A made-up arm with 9 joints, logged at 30 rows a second.
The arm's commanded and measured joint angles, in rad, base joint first. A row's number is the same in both.
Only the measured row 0 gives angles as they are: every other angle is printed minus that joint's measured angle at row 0.
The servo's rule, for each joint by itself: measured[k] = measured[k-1] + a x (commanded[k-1-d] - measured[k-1]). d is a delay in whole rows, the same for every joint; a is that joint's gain. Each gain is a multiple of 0.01, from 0.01 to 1. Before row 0 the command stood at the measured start. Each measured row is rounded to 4 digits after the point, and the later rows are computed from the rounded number. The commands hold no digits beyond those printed.
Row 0, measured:
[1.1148 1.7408 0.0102 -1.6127 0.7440 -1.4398 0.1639 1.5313 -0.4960]
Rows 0 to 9, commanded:
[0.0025 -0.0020 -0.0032 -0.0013 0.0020 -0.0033 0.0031 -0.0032 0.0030]
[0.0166 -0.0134 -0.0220 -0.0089 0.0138 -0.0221 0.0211 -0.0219 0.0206]
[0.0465 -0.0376 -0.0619 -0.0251 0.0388 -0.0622 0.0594 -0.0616 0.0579]
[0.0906 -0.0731 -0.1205 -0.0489 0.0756 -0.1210 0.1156 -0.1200 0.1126]
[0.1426 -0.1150 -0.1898 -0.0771 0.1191 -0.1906 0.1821 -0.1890 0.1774]
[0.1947 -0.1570 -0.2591 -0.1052 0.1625 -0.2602 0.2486 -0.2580 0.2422]
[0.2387 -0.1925 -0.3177 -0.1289 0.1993 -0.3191 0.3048 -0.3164 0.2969]
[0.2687 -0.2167 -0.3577 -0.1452 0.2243 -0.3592 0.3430 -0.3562 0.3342]
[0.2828 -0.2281 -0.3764 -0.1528 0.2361 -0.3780 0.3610 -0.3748 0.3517]
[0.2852 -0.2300 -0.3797 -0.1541 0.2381 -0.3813 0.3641 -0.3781 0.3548]
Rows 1 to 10, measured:
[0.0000 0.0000 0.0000 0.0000 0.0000 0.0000 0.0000 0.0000 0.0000]
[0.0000 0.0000 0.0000 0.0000 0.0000 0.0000 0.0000 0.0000 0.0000]
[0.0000 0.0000 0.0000 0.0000 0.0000 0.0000 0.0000 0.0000 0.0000]
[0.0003 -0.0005 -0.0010 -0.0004 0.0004 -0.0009 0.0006 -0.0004 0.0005]
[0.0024 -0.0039 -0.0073 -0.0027 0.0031 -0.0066 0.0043 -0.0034 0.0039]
[0.0081 -0.0127 -0.0237 -0.0087 0.0102 -0.0216 0.0142 -0.0115 0.0131]
[0.0188 -0.0284 -0.0527 -0.0196 0.0233 -0.0484 0.0325 -0.0267 0.0300]
[0.0349 -0.0509 -0.0938 -0.0351 0.0425 -0.0868 0.0594 -0.0494 0.0551]
[0.0557 -0.0785 -0.1434 -0.0540 0.0665 -0.1336 0.0935 -0.0786 0.0869]
[0.0795 -0.1081 -0.1957 -0.0742 0.0931 -0.1837 0.1315 -0.1119 0.1226]
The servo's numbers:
d 3
a 0.13 0.26 0.30 0.27 0.20 0.27 0.18 0.14 0.17

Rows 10 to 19, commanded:
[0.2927 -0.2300 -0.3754 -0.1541 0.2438 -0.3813 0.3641 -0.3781 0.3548]
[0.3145 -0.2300 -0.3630 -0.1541 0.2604 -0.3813 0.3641 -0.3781 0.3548]
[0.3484 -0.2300 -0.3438 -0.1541 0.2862 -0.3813 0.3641 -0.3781 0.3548]
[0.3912 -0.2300 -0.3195 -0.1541 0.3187 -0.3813 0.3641 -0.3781 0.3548]
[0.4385 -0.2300 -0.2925 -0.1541 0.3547 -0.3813 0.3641 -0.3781 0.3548]
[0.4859 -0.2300 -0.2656 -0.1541 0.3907 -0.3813 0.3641 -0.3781 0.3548]
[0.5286 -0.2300 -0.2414 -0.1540 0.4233 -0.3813 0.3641 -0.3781 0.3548]
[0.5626 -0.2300 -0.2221 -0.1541 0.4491 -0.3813 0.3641 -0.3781 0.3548]
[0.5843 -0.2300 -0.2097 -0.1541 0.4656 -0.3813 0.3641 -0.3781 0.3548]
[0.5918 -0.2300 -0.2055 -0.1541 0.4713 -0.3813 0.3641 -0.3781 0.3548]
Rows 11 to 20, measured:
[0.1041 -0.1363 -0.2443 -0.0934 0.1193 -0.2311 0.1696 -0.1461 0.1586]
[0.1273 -0.1602 -0.2839 -0.1094 0.1427 -0.2708 0.2041 -0.1781 0.1914]
[0.1478 -0.1783 -0.3126 -0.1215 0.1618 -0.3006 0.2329 -0.2061 0.2192]
[0.1666 -0.1917 -0.3314 -0.1303 0.1782 -0.3224 0.2565 -0.2302 0.2423]
[0.1858 -0.2017 -0.3409 -0.1367 0.1946 -0.3383 0.2759 -0.2509 0.2614]
[0.2069 -0.2091 -0.3418 -0.1414 0.2129 -0.3499 0.2918 -0.2687 0.2773]
[0.2309 -0.2145 -0.3351 -0.1448 0.2341 -0.3584 0.3048 -0.2840 0.2905]
[0.2579 -0.2185 -0.3223 -0.1473 0.2582 -0.3646 0.3155 -0.2972 0.3014]
[0.2875 -0.2215 -0.3053 -0.1491 0.2847 -0.3691 0.3242 -0.3085 0.3105]
[0.3188 -0.2237 -0.2861 -0.1504 0.3124 -0.3724 0.3314 -0.3182 0.3180]

